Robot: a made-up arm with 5 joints.
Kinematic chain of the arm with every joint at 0, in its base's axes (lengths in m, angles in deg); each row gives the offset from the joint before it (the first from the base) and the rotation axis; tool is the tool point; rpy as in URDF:
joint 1: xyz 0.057 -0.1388 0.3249 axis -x
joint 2: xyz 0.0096 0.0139 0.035 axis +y
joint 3: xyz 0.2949 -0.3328 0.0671 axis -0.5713 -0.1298 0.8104
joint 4: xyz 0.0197 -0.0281 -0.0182 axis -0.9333 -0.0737 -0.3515
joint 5: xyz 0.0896 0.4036 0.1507 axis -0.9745 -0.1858 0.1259
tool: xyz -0.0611 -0.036 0.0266 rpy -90 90 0
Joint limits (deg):
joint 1: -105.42..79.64
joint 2: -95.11..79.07
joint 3: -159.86..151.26
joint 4: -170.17..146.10
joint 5: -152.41..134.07
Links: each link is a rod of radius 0.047 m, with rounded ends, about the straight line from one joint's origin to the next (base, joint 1, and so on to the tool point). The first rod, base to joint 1, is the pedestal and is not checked.
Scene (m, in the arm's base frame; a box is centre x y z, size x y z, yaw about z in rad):
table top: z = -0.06
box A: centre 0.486 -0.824 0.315 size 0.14 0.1 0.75 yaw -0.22
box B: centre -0.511 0.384 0 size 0.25 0.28 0.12 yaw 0.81
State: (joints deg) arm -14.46 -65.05 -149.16 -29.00 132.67
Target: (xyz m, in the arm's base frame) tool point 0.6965 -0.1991 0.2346
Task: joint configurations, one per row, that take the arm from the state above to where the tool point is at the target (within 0.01 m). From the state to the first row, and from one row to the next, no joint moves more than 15 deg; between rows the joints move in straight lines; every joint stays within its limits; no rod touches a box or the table.
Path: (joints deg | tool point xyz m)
1: -7.46 -54.54 -137.48 -22.80 133.02 | 0.0313 -0.8802 0.6535
2: -0.47 -44.03 -125.80 -16.61 133.37 | 0.1551 -0.8072 0.8291
3: 6.53 -33.51 -114.12 -10.41 133.72 | 0.3034 -0.6809 0.9437
4: 13.52 -23.00 -102.44 -4.22 134.07 | 0.4582 -0.5286 0.9759
5: 9.19 -9.68 -87.74 1.54 134.07 | 0.6189 -0.4784 0.8401
6: 4.86 3.64 -73.04 7.29 134.07 | 0.7256 -0.4061 0.6492
7: 0.53 16.96 -58.34 13.05 134.07 | 0.7542 -0.3104 0.4346
8: -3.80 30.28 -43.64 18.80 134.07 | 0.6965 -0.1991 0.2346

